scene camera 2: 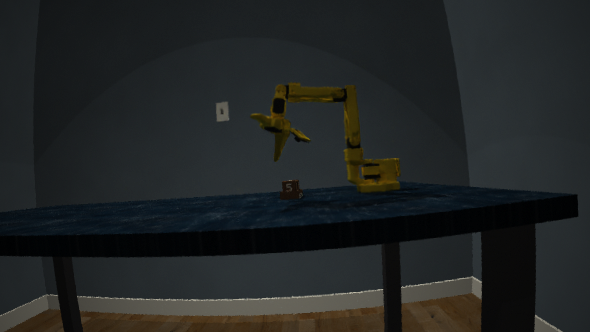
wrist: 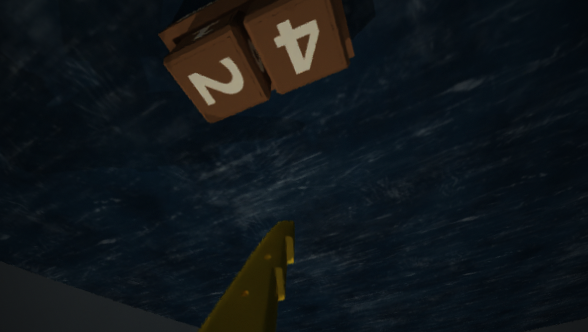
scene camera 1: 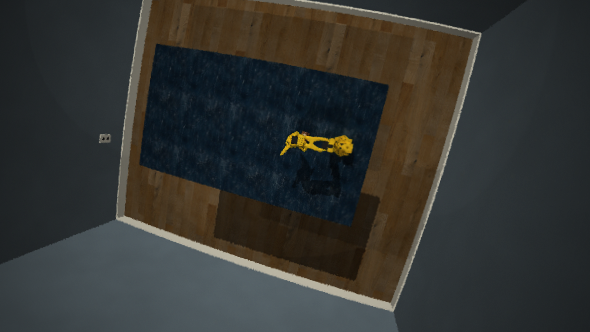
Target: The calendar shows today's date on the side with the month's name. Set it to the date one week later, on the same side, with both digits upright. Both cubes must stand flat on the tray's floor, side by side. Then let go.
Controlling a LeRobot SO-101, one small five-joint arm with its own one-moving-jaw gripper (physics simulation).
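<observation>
Two brown cubes sit side by side in a brown tray [wrist: 350,47] [scene camera 2: 290,196]. In the wrist view, the left cube [wrist: 220,75] has a pale 2 on top, turned sideways, and the right cube [wrist: 300,45] has a 4, roughly upside down. Part of a mark shows on the left cube's far side. In scene camera 2 a cube [scene camera 2: 290,187] has a 5 on its near side. The month side and its digits cannot be read. My gripper [scene camera 2: 264,138] is fully open and empty, well above the cubes. Its fixed jaw [wrist: 265,270] shows in the wrist view; the moving jaw is out of picture.
The tray stands on a dark blue table [scene camera 1: 215,115] [scene camera 2: 150,217], near the middle of its width. The arm's yellow base [scene camera 1: 343,146] [scene camera 2: 378,175] stands to the right of the cubes. In scene camera 1 the arm hides most of the cubes.
</observation>
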